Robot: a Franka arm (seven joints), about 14 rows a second.
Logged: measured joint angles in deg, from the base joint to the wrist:
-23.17 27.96 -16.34 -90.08 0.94 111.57 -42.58
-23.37 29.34 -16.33 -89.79 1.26 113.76 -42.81
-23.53 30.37 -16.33 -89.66 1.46 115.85 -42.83
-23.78 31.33 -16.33 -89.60 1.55 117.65 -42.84
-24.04 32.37 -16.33 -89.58 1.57 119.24 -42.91
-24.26 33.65 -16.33 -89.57 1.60 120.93 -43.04
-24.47 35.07 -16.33 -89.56 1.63 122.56 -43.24
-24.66 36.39 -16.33 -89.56 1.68 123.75 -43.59
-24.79 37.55 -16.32 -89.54 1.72 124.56 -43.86
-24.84 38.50 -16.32 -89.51 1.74 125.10 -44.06
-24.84 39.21 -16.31 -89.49 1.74 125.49 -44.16
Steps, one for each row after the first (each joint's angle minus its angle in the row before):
-0.20 1.38 0.01 0.29 0.32 2.19 -0.23
-0.16 1.03 0.00 0.13 0.20 2.09 -0.02
-0.25 0.96 0.00 0.06 0.09 1.80 -0.01
-0.26 1.04 0.00 0.02 0.02 1.59 -0.07
-0.22 1.28 0.00 0.01 0.03 1.69 -0.13
-0.21 1.42 0.00 0.01 0.03 1.63 -0.20
-0.19 1.32 0.00 0.00 0.05 1.19 -0.35
-0.13 1.16 0.01 0.02 0.04 0.81 -0.27
-0.05 0.95 0.00 0.03 0.02 0.54 -0.20
0.00 0.71 0.01 0.02 0.00 0.39 -0.10

